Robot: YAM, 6 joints.
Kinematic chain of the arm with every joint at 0, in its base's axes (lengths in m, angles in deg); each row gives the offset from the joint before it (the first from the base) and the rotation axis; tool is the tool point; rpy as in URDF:
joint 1: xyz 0 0 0.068 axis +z
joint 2: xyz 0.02 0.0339 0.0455 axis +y
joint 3: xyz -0.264 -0.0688 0 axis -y
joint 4: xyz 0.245 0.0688 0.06 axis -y
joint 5: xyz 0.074 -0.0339 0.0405 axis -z
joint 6: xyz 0.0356 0 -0.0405 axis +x
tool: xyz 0 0 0 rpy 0 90 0
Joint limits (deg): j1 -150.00..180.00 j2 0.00..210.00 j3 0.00..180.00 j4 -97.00..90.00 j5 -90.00..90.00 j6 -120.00..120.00
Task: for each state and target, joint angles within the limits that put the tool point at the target. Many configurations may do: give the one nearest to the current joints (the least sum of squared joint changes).
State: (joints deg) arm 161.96 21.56 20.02 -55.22 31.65 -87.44
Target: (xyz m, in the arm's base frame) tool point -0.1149 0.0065 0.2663
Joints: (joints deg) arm 180.00 30.24 36.58 -44.16 10.52 -87.44
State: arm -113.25 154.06 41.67 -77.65 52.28 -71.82
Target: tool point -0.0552 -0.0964 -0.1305
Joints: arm -105.76 181.92 59.93 -60.61 49.17 -71.82
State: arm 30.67 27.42 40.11 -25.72 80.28 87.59
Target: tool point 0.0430 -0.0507 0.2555
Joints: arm -17.43 11.77 25.62 -35.87 85.58 87.59
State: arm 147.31 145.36 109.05 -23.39 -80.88 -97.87
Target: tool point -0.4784 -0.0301 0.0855
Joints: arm 179.38 141.71 100.08 -27.65 -82.34 -97.87
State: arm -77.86 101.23 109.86 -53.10 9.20 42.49
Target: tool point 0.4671 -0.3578 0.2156
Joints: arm -37.13 147.51 137.47 -20.79 5.33 42.49
